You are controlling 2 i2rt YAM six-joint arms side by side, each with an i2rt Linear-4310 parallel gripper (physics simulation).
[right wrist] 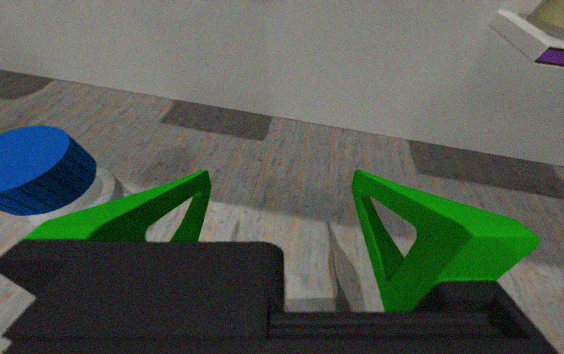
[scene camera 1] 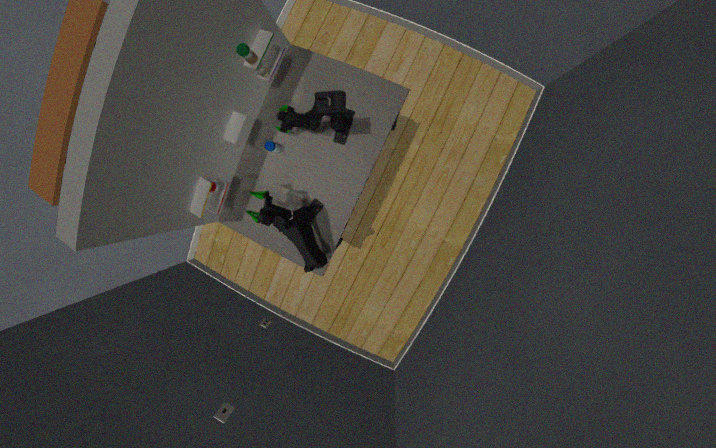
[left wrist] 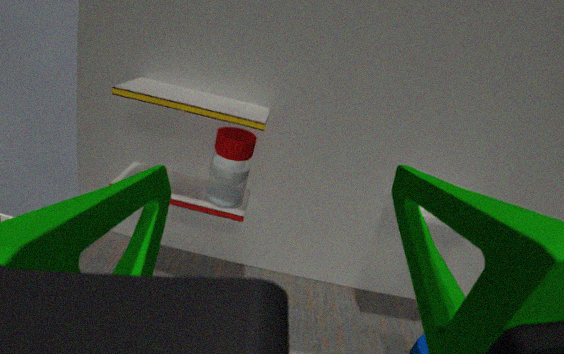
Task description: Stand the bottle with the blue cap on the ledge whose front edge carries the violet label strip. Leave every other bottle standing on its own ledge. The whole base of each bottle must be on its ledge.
Labels:
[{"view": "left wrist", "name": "my left gripper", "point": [281, 178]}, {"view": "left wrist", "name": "red-capped bottle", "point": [230, 167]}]

